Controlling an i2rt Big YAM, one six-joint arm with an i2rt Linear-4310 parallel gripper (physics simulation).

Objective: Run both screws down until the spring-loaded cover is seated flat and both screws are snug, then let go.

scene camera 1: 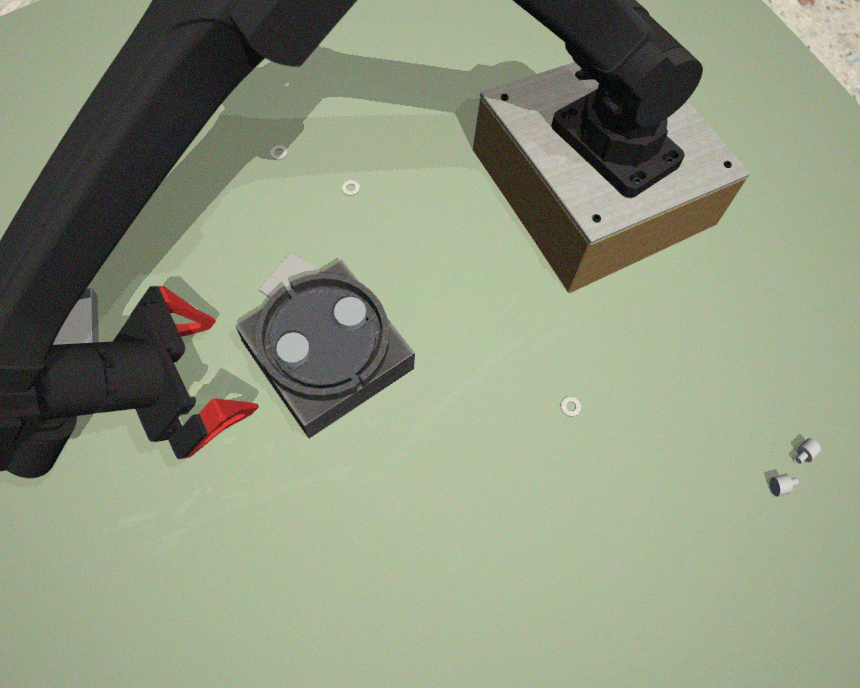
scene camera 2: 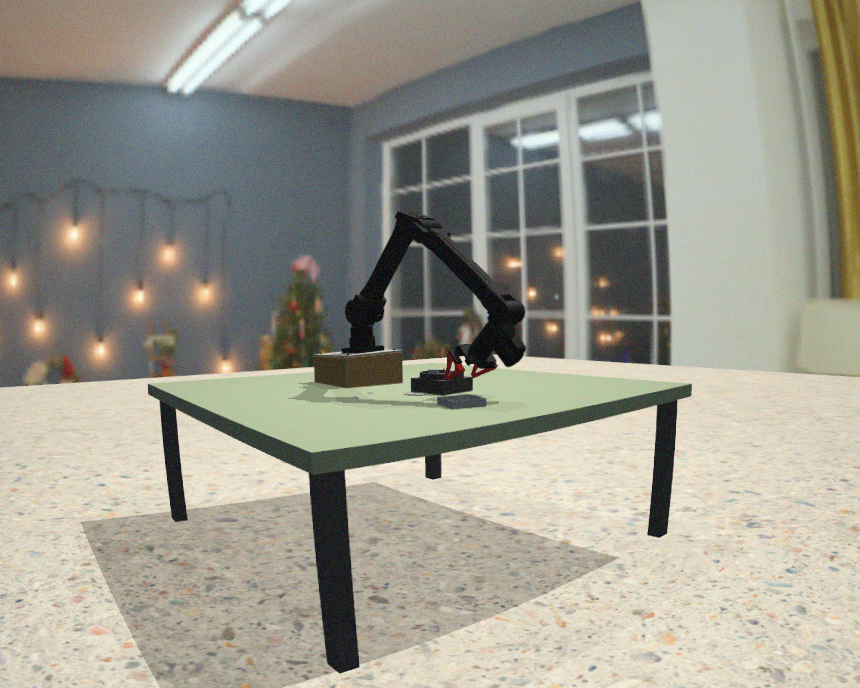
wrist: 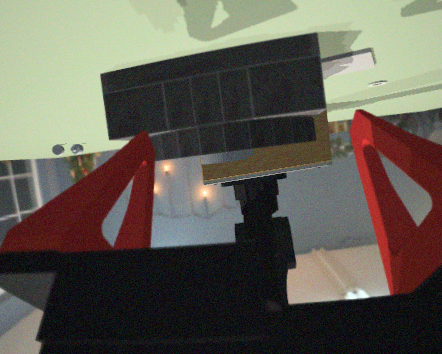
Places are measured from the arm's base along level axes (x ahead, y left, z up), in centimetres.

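Pixels of known places: gripper, fingertip midpoint: [scene camera 1: 233,365] [scene camera 2: 459,377] [wrist: 250,130]; arm's base, origin of the base link: [scene camera 1: 616,144] [scene camera 2: 363,351] [wrist: 253,171].
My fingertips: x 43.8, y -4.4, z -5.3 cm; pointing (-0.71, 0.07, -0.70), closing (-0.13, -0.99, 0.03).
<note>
Ahead of a thing's pixels: the offset from my fingertips to its middle.
The dark square housing {dx -8.6, dy +2.5, dz -1.9 cm} [scene camera 1: 315,412] [scene camera 2: 441,385] [wrist: 210,100] stands on the table, with a raised round ring on top. Inside the ring lies the round dark grey cover {dx -8.6, dy +2.5, dz -0.8 cm} [scene camera 1: 326,355]. Two pale round screw heads sit on it: one screw {dx -11.8, dy +2.5, dz -0.3 cm} [scene camera 1: 350,311] at the upper right and the other screw {dx -5.4, dy +2.4, dz -0.3 cm} [scene camera 1: 292,347] at the lower left. The height of the heads and whether the cover is flat cannot be told. My gripper [scene camera 1: 235,363] [scene camera 2: 461,377] [wrist: 250,130] is open and empty, low beside the housing's left side in scene view 1. The screws are hidden in the wrist view.
The arm's wooden base [scene camera 1: 652,229] [scene camera 2: 358,368] stands at the upper right. A thin pale plate {dx -10.2, dy -6.8, dz -4.6 cm} [scene camera 1: 286,271] [wrist: 352,62] lies against the housing. A grey block {dx +13.7, dy -15.9, dz -3.7 cm} [scene camera 1: 77,320] [scene camera 2: 461,401] is partly behind the arm. Several washers and two small loose knobs {dx -41.0, dy +40.6, dz -3.7 cm} [scene camera 1: 808,450] {dx -36.8, dy +41.3, dz -3.7 cm} [scene camera 1: 781,484] lie farther off.
</note>
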